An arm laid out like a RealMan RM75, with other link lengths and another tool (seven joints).
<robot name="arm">
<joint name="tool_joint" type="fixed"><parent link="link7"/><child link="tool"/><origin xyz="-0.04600 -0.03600 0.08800" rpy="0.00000 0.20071 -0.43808"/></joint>
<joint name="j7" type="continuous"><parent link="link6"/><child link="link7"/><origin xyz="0.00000 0.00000 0.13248" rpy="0.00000 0.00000 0.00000"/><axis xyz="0 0 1"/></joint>
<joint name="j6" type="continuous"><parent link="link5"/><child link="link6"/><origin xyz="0.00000 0.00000 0.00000" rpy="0.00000 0.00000 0.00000"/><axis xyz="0 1 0"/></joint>
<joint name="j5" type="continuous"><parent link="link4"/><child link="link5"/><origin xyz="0.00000 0.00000 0.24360" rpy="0.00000 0.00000 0.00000"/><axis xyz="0 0 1"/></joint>
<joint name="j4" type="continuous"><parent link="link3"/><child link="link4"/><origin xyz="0.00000 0.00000 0.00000" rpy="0.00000 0.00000 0.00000"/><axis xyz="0 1 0"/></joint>
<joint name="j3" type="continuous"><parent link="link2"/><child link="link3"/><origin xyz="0.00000 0.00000 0.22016" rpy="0.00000 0.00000 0.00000"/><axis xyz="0 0 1"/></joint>
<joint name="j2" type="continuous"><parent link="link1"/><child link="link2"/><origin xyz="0.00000 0.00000 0.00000" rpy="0.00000 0.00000 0.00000"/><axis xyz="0 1 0"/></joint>
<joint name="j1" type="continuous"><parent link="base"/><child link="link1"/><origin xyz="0.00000 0.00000 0.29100" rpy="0.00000 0.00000 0.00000"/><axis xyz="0 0 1"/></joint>
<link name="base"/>
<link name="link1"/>
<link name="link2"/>
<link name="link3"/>
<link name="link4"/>
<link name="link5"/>
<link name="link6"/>
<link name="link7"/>
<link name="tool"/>
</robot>
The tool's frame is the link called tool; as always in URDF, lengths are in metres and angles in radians. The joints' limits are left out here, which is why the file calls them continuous.
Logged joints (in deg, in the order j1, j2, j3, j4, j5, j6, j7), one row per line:
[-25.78, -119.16, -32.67, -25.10, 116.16, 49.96, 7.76]
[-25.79, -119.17, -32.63, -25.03, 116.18, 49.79, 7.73]
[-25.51, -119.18, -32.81, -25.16, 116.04, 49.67, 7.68]
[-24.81, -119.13, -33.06, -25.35, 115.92, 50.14, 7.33]
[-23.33, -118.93, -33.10, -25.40, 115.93, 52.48, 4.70]
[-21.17, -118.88, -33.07, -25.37, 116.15, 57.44, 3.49]
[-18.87, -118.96, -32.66, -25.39, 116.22, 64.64, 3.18]
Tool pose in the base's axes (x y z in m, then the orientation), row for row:
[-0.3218, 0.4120, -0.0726, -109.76, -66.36, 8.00]
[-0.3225, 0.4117, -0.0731, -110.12, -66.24, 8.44]
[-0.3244, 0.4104, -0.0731, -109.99, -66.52, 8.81]
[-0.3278, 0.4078, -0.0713, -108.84, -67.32, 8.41]
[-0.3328, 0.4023, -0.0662, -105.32, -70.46, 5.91]
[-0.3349, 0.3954, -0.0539, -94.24, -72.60, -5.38]
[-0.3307, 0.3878, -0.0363, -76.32, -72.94, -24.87]
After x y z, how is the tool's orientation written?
As angles about the fixed x, y, z axes (roll, pitch, yaw), in degrees.
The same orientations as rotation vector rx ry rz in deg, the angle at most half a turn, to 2 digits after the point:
[-91.13, -49.89, -56.94]
[-91.23, -50.00, -56.72]
[-90.77, -50.47, -56.64]
[-89.65, -51.09, -56.98]
[-86.67, -52.63, -59.45]
[-83.37, -51.31, -62.86]
[-79.85, -47.62, -67.44]

